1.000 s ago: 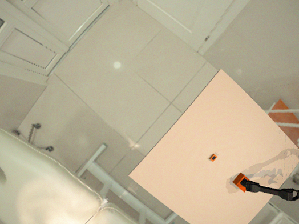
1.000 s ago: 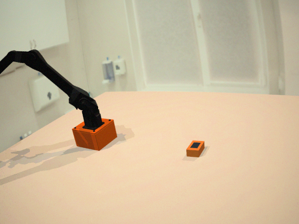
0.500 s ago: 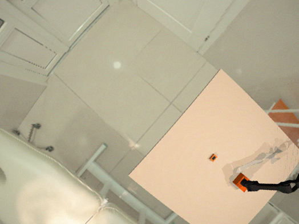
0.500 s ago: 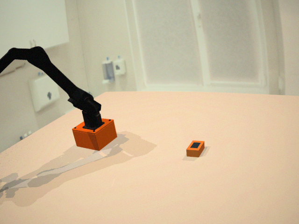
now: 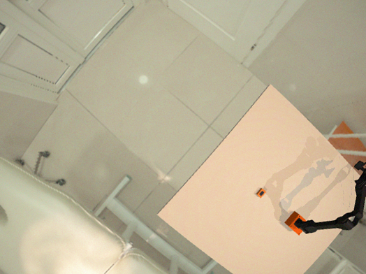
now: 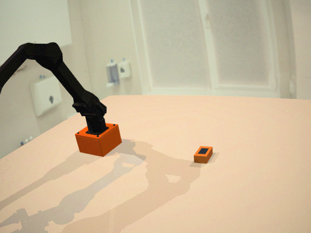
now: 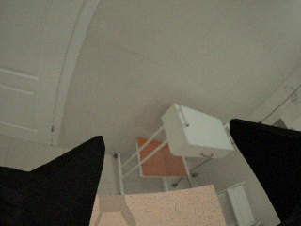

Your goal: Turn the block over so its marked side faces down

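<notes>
Now: gripper tip 660 mm to the right of the block, 430 mm short of it and 220 mm above it.
</notes>
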